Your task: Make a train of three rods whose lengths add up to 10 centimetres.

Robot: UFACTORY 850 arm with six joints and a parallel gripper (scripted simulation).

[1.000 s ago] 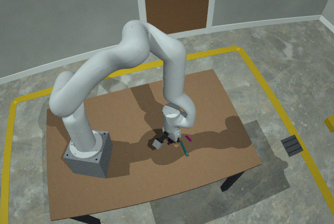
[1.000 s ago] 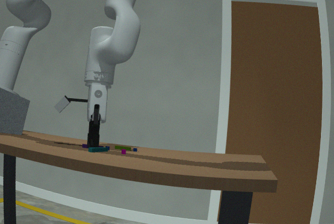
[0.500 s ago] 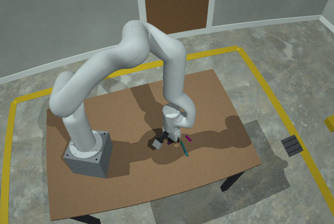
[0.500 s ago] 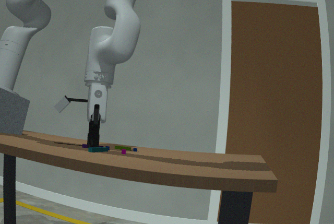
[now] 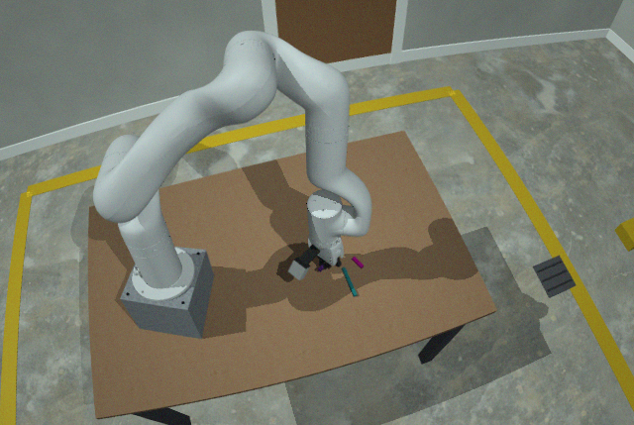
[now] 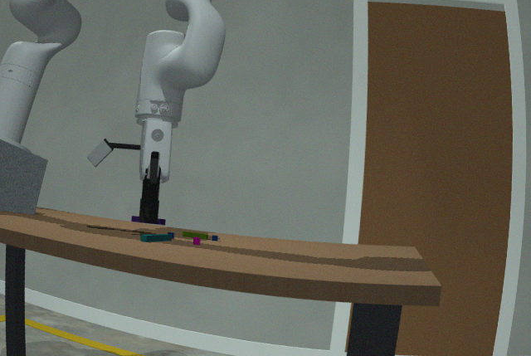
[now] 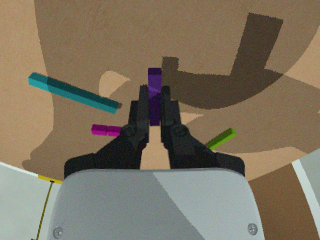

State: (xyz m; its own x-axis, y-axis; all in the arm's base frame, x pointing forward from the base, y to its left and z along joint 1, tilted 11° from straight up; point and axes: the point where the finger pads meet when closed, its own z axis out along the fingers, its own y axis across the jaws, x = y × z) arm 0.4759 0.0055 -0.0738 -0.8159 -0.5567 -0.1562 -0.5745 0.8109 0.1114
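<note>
My gripper is now 6 cm short of the turquoise rod, 7 cm to the left of it and 4 cm above it. The rest, counted from my hand: lime rod (2 cm ahead, 14 cm to the left, 4 cm below); then purple rod (2 cm below).
</note>
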